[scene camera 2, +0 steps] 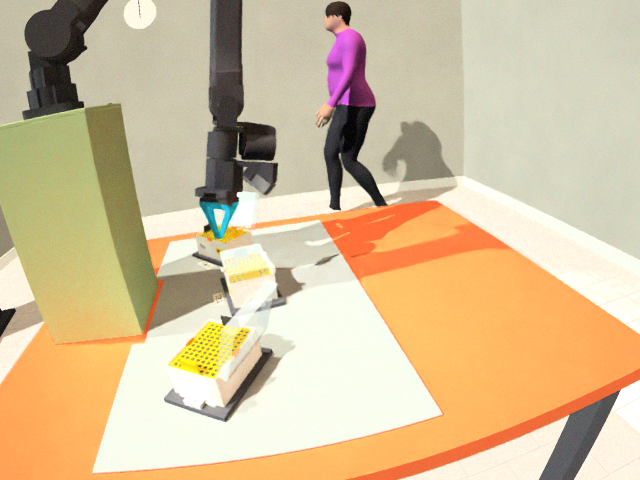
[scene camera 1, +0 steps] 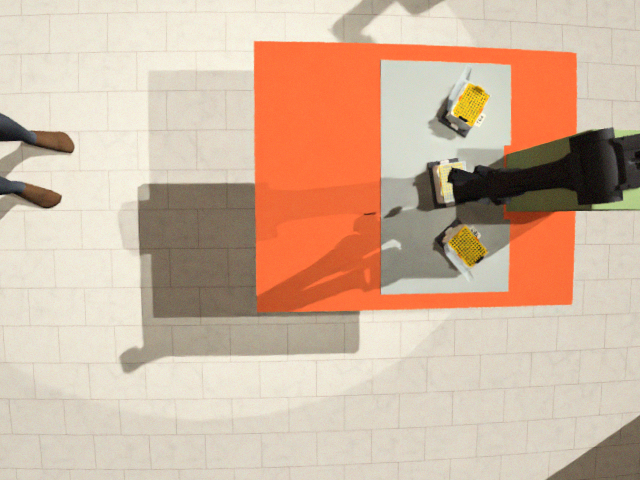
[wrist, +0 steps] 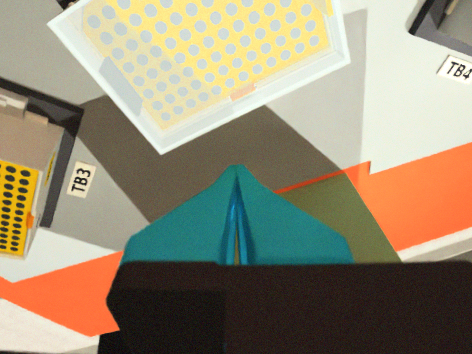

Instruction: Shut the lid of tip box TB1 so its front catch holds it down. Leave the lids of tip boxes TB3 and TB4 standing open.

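Pixels of known places: gripper, between the fingertips: [scene camera 2: 218, 238] [wrist: 236, 176]; arm's base, origin of its link: [scene camera 2: 56, 114].
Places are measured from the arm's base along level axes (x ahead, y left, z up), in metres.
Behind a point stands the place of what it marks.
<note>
Tip box TB1 [scene camera 1: 445, 181] @(x 0.332, y -0.048, z -0.333 m) [scene camera 2: 251, 289] @(x 0.295, y -0.102, z -0.370 m) [wrist: 215, 45] @(x 0.301, y -0.041, z -0.332 m) is the middle box. Its clear lid [scene camera 2: 245, 254] @(x 0.307, y -0.025, z -0.332 m) [wrist: 162, 142] @(x 0.269, y 0.013, z -0.332 m) lies over the yellow rack; its front catch is not visible, so I cannot tell whether it holds. TB3 [scene camera 1: 467, 245] @(x 0.290, y 0.168, z -0.353 m) [scene camera 2: 209, 247] [wrist: 17, 210] @(x 0.268, y 0.152, z -0.353 m) has its lid [scene camera 1: 461, 266] @(x 0.359, y 0.211, z -0.257 m) [scene camera 2: 248, 206] @(x 0.368, y 0.189, z -0.301 m) standing open. TB4 [scene camera 1: 469, 104] @(x 0.198, y -0.275, z -0.353 m) [scene camera 2: 214, 356] @(x 0.194, y -0.293, z -0.353 m) has its lid [scene camera 1: 458, 90] @(x 0.267, y -0.304, z -0.264 m) [scene camera 2: 253, 315] @(x 0.252, y -0.340, z -0.273 m) standing open; its label and base corner show in the wrist view. My teal gripper [scene camera 2: 219, 237] @(x 0.260, y -0.024, z -0.288 m) [wrist: 236, 176] @(x 0.260, y -0.024, z -0.288 m) is shut and empty, above TB1's base-side edge; the arm hides its tips in scene camera 1.
A pale grey mat [scene camera 1: 408, 103] @(x 0.376, y -0.325, z -0.409 m) [scene camera 2: 361, 382] @(x 0.377, y -0.374, z -0.410 m) lies under the boxes on the orange table [scene camera 1: 315, 129] @(x 0.694, y -0.299, z -0.413 m) [scene camera 2: 465, 320] @(x 0.608, y -0.333, z -0.413 m). The green pedestal [scene camera 1: 537, 193] @(x 0.100, y 0.041, z -0.229 m) [scene camera 2: 67, 232] @(x -0.006, y -0.084, z -0.194 m) carries the arm beside the mat. A person [scene camera 2: 351, 77] stands beyond the table.
</note>
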